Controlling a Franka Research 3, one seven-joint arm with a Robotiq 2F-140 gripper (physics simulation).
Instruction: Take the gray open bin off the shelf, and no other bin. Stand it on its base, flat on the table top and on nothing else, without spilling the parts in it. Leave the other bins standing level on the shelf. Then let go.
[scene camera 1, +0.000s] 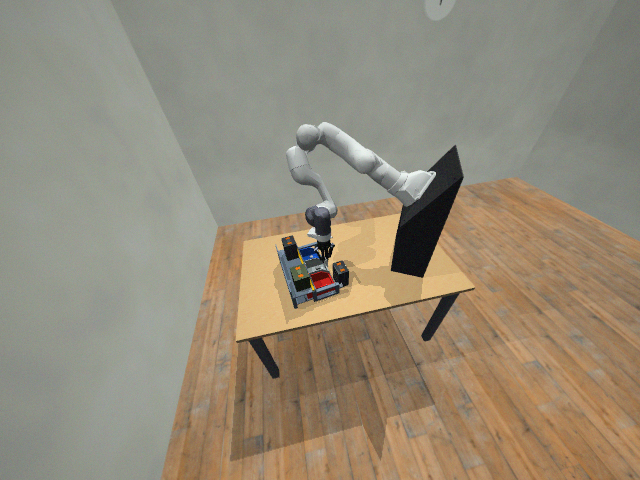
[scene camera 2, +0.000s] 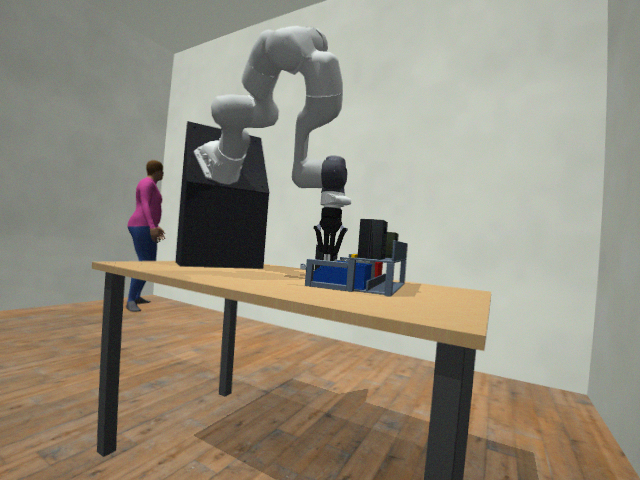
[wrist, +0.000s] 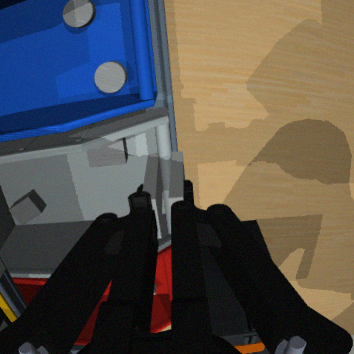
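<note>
The gray open bin (scene camera 1: 316, 267) (wrist: 100, 185) sits in the shelf (scene camera 1: 281, 263) (scene camera 2: 351, 273) (wrist: 167, 75), between the blue bin (scene camera 1: 310, 253) (scene camera 2: 330, 275) (wrist: 50, 75) and the red bin (scene camera 1: 322, 279) (scene camera 2: 378, 268) (wrist: 161, 300). Gray parts lie inside it, one a block (wrist: 29, 206). My gripper (scene camera 1: 325, 263) (scene camera 2: 327, 255) (wrist: 166, 168) points down at the gray bin's front and is shut on its front wall, with one fingertip inside and one outside. The fingers hide part of the front wall and the red bin. In scene camera 2 the gray bin is hidden.
A black box (scene camera 1: 340, 273) (wrist: 225, 300) stands on the table (scene camera 1: 361, 299) close to the shelf's front, near the red bin. Another black box (scene camera 1: 291, 249) (scene camera 2: 373, 238) and a dark green box (scene camera 1: 299, 277) stand on the shelf's upper level. Two round discs lie in the blue bin.
</note>
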